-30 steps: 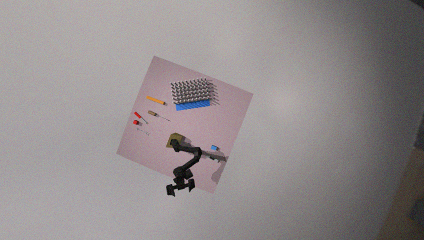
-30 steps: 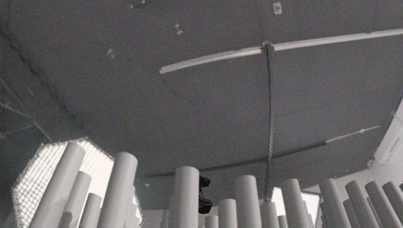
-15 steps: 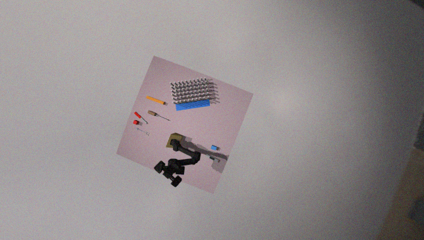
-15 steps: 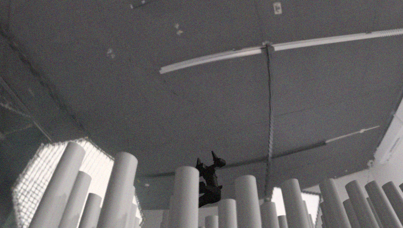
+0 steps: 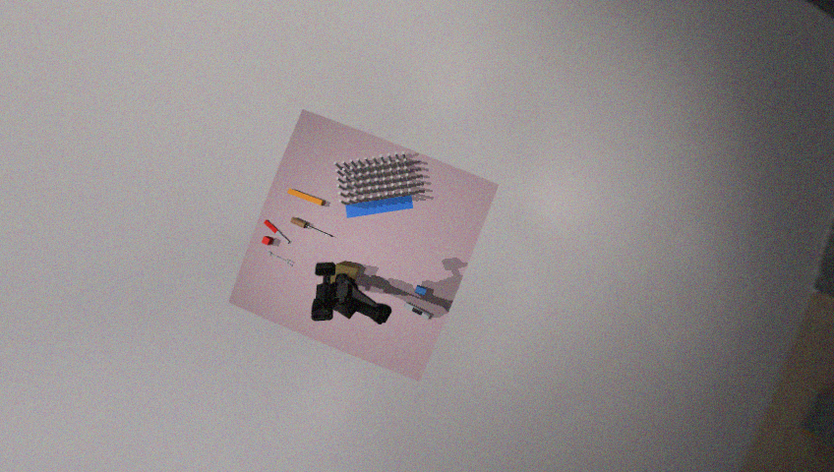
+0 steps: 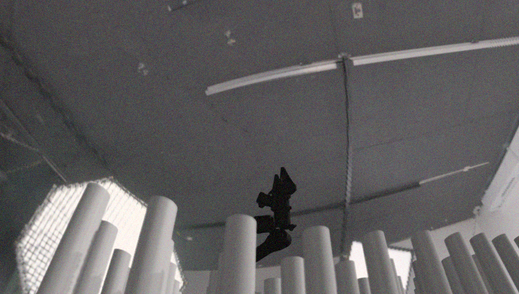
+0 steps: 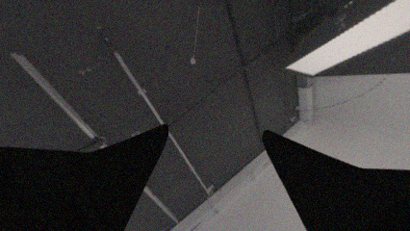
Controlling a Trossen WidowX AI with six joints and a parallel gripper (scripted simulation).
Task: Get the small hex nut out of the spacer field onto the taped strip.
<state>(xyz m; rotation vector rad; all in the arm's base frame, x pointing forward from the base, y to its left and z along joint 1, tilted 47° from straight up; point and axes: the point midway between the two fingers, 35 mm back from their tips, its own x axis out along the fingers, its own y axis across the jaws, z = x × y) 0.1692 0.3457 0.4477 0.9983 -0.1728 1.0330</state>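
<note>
Right now the thin grey rod is 71 cm below my gripper tip, 36 cm to the left of it and 7 cm ahead of it. Also, from my gripper tip: grey flat bar 71 cm below, 37 cm to the right, 21 cm behind; blue taped strip 72 cm below, 32 cm ahead, 3 cm to the left; blue block 70 cm below, 35 cm to the right, 8 cm behind.
</note>
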